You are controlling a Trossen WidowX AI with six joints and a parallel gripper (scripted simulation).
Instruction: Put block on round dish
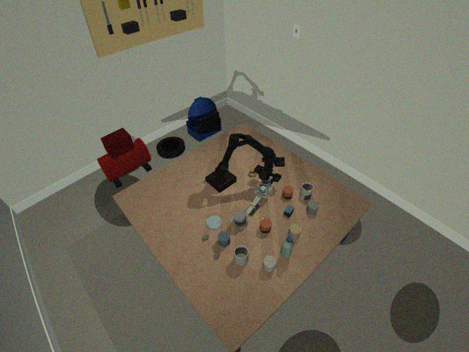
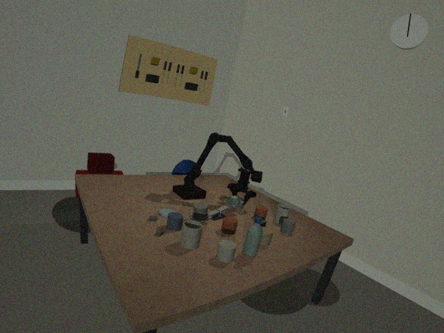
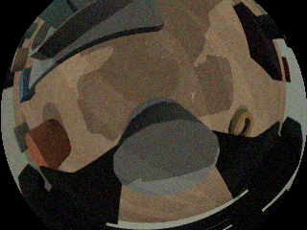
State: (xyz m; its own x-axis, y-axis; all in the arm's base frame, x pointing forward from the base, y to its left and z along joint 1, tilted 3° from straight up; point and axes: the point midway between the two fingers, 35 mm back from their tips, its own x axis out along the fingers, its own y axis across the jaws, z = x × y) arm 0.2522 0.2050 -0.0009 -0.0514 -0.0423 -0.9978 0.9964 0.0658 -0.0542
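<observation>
The round pale-blue dish is 470 mm to the right of my gripper tip, 70 mm behind it and 20 mm below it. The rest, counted from my gripper tip: blue cylinder: 520 mm to the right, 70 mm ahead, 10 mm above; bottle: 400 mm ahead, 370 mm to the right, 90 mm above.
</observation>
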